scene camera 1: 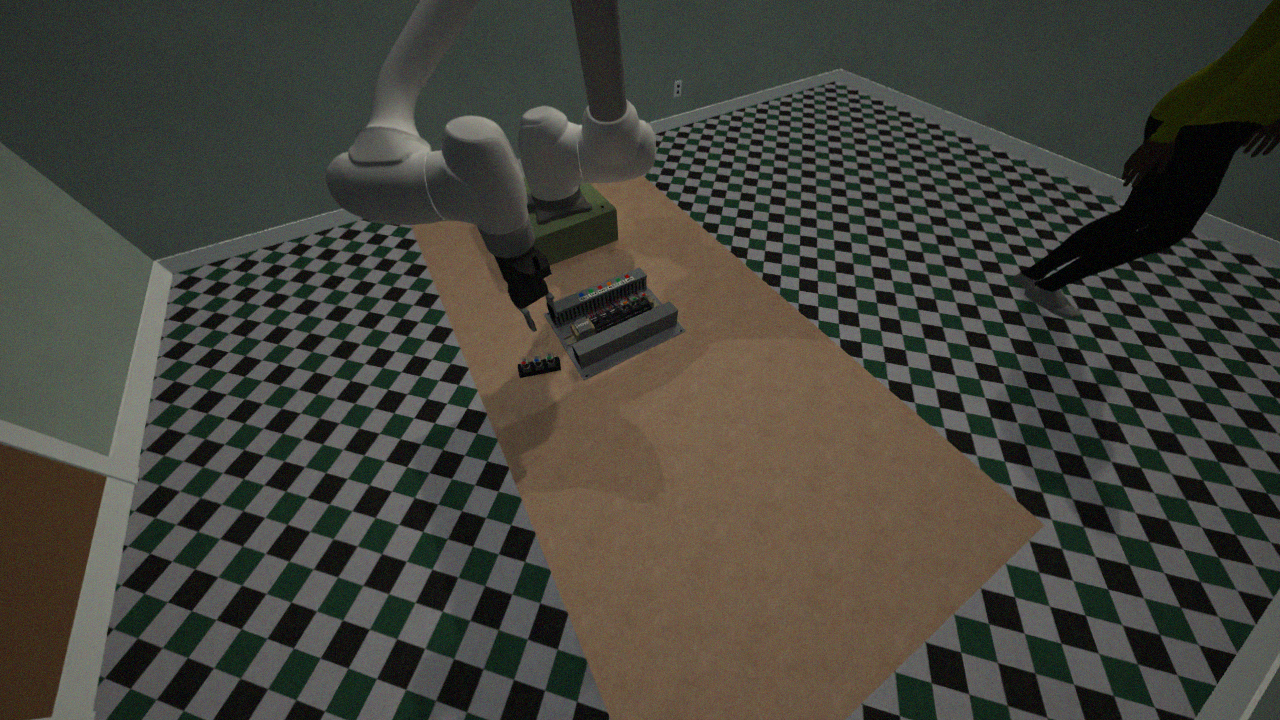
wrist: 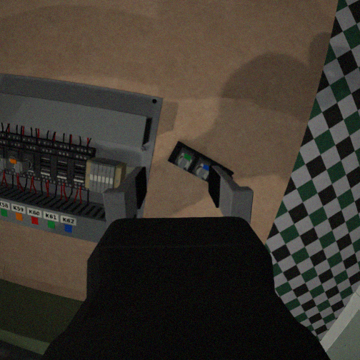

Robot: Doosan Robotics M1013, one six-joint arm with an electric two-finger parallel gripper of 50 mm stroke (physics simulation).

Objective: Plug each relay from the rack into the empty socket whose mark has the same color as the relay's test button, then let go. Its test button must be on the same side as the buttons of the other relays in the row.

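Frame: origin at the arm's base, x back, y down, z right, level; millimetres.
Seen in the pictures: gripper, fingertip midpoint: (scene camera 1: 543, 321); arm's base at its link origin: (scene camera 1: 558, 204).
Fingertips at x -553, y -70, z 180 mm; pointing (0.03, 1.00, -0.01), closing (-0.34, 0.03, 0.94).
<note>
Offsets run from my fingertips to a thing's middle. "spot": to the spot under its first point.
My gripper (scene camera 1: 540, 310) (wrist: 177, 178) is open and empty. It hangs above the table between the panel and the rack. The black rack @[spot: dx +0, dy +164, dz +49 mm] (scene camera 1: 539, 370) (wrist: 173, 151) lies at an angle beside the panel. It holds a green-button relay (wrist: 185, 157) and a blue-button relay (wrist: 203, 169); the right finger hides its far end in the wrist view. In the scene view a red button shows there. The grey panel (scene camera 1: 626, 334) (wrist: 156, 115) has empty sockets at K60, K61 and K62, with a red mark (wrist: 34, 220), green mark (wrist: 51, 225) and blue mark (wrist: 68, 228). A relay with an orange button (wrist: 13, 161) sits at K59.
A beige terminal block @[dx +76, dy +152, dz -95 mm] (scene camera 1: 582, 328) (wrist: 105, 173) ends the socket row, near the left finger. Slotted ducts and red and black wires flank the row. The green robot base (scene camera 1: 581, 234) stands behind the panel. A person (scene camera 1: 1190, 170) stands off the mat at the right.
</note>
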